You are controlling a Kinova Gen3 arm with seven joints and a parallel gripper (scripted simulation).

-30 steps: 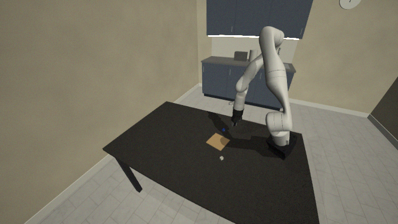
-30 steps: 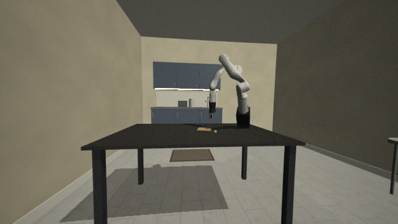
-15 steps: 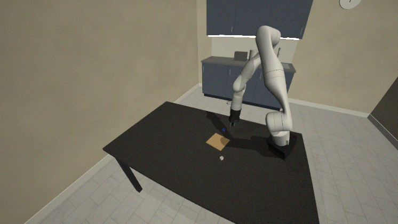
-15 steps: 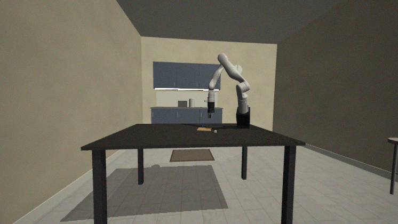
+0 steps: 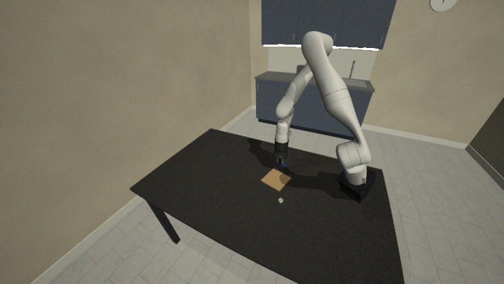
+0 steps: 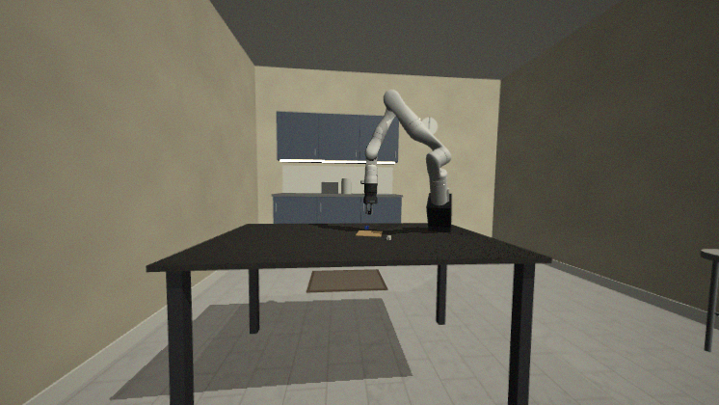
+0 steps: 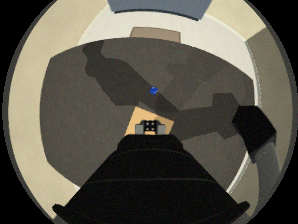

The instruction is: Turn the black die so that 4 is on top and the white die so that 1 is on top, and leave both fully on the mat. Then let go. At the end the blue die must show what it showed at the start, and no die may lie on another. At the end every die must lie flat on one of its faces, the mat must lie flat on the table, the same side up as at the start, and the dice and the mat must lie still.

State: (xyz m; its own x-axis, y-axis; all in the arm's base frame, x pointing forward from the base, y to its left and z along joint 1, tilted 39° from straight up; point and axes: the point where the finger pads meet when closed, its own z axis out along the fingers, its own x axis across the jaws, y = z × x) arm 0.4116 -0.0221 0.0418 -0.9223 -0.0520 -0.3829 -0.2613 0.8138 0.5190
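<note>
My hand is 50 mm to the right of the tan mat and 120 mm above it. From my hand the other things lie so: white die 100 mm behind, 190 mm to the left, 120 mm below; black die 10 mm below; blue die 20 mm ahead, 90 mm to the right, 120 mm below.
</note>
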